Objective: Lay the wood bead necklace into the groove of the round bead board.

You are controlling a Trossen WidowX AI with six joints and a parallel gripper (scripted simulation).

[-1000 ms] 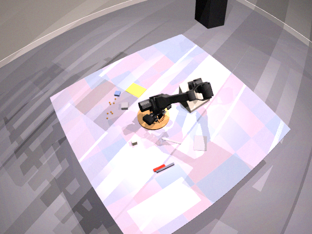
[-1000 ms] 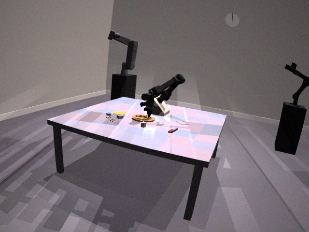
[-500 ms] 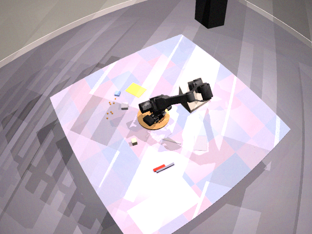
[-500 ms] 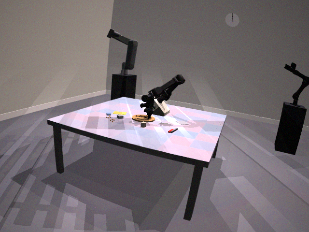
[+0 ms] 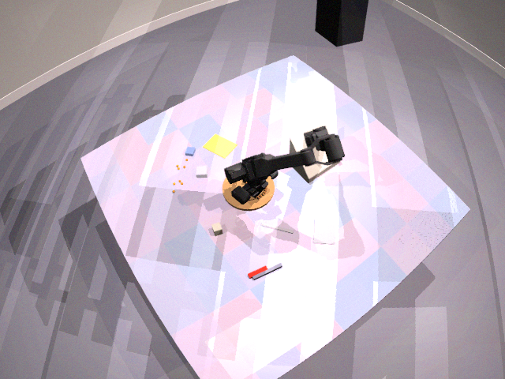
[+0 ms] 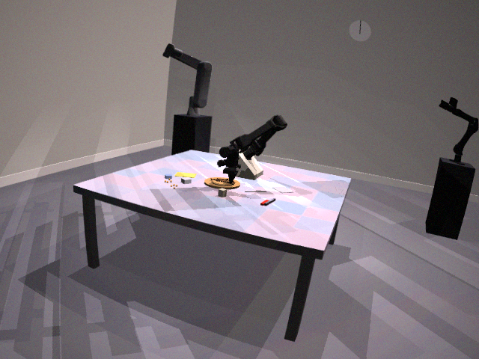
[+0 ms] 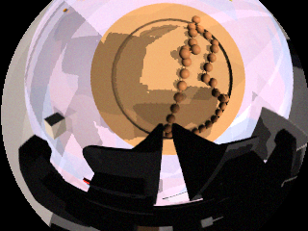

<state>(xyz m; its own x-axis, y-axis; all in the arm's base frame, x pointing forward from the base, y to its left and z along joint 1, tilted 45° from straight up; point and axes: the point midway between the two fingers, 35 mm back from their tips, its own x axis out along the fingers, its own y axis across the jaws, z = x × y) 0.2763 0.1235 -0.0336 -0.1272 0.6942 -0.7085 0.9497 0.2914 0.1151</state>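
Right now my gripper tip is 50 mm to the left of the round bead board and 10 mm above it. Also, from my gripper tip: cream cube: 190 mm ahead, 60 mm to the left; white block: 210 mm to the right, 130 mm ahead; thin rod: 150 mm to the left, 10 mm below, 10 mm behind.
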